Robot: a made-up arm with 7 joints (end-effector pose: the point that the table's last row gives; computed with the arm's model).
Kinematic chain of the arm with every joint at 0, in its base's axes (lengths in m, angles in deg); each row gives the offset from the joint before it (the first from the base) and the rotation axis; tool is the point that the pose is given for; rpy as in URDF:
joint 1: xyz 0 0 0.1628 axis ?
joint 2: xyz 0 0 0 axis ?
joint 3: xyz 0 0 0.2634 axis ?
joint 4: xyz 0.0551 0 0 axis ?
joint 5: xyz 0.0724 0 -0.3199 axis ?
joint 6: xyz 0 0 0 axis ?
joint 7: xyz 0.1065 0 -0.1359 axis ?
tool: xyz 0 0 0 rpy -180 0 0
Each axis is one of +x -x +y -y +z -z.
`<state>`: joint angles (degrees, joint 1 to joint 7).
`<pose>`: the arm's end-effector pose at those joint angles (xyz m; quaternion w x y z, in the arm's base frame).
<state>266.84 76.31 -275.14 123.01 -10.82 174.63 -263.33</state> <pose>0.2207 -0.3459 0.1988 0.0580 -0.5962 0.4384 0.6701</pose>
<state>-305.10 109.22 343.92 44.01 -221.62 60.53 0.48</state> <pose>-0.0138 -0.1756 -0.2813 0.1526 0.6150 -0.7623 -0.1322</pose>
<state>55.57 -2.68 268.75 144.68 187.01 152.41 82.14</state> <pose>-0.0169 -0.0459 0.7598 0.4871 -0.6909 -0.5020 0.1829</pose>
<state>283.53 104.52 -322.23 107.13 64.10 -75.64 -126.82</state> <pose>0.1314 -0.3647 -0.2334 0.3122 0.8869 -0.2731 -0.2033</pose>
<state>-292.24 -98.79 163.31 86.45 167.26 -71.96 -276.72</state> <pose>-0.1580 -0.0606 -0.1452 0.6949 -0.7145 0.0813 0.0013</pose>
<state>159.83 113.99 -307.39 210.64 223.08 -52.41 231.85</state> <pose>-0.5422 0.1745 0.0526 0.1607 -0.6709 -0.2684 0.6724</pose>
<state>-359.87 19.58 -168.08 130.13 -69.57 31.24 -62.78</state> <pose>-0.1311 -0.0975 0.8898 0.3807 0.2599 -0.3081 -0.8322</pose>
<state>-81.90 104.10 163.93 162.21 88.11 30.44 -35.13</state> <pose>0.1662 -0.7448 0.0994 0.6512 0.6085 0.1759 -0.4180</pose>
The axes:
joint 1: +z
joint 2: +y
joint 3: +z
joint 4: -y
joint 5: -z
joint 6: +y
joint 7: -z

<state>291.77 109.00 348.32 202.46 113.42 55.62 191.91</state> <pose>0.3453 -0.6207 0.1337 0.5089 0.5305 0.3396 0.5867</pose>
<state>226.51 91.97 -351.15 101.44 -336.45 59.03 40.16</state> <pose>-0.1692 -0.3308 -0.3633 0.4332 0.0901 0.8832 0.1555</pose>
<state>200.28 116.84 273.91 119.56 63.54 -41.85 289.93</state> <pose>-0.6316 0.0824 0.0258 0.3230 0.4938 -0.3833 -0.7106</pose>
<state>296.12 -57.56 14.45 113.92 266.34 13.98 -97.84</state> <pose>0.0743 0.2663 0.8057 0.8193 0.0416 0.0605 -0.5687</pose>
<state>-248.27 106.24 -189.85 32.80 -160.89 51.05 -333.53</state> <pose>-0.0874 -0.0044 0.5742 0.9493 0.0684 -0.2116 -0.2220</pose>
